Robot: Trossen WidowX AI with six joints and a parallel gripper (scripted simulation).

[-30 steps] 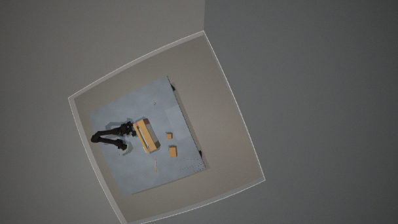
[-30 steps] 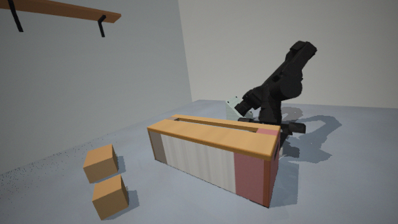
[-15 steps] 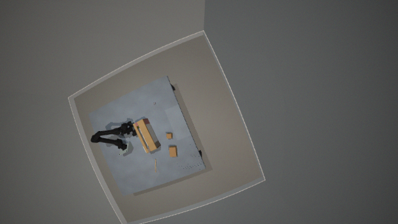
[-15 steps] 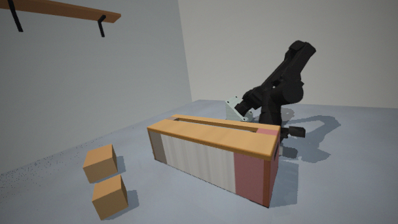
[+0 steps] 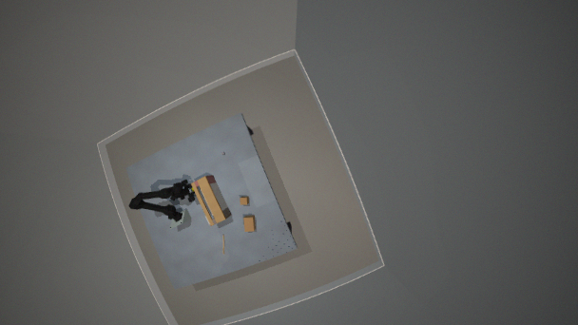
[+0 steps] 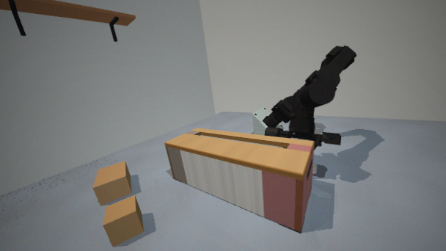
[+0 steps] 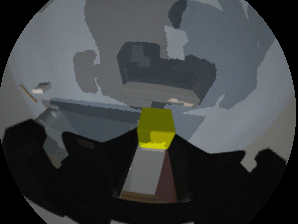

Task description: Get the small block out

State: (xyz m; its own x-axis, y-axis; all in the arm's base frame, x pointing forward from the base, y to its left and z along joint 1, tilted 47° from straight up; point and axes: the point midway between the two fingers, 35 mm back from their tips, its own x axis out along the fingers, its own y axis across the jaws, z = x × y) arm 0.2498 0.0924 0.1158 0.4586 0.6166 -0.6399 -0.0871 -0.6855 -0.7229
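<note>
The box is 5 cm ahead of my gripper tip, 15 cm to the right of it and 3 cm above it. Also, from my gripper tip: thin stick (7 cm behind, 55 cm to the right, 3 cm below); then yellow block (2 cm behind, 1 cm above).
</note>
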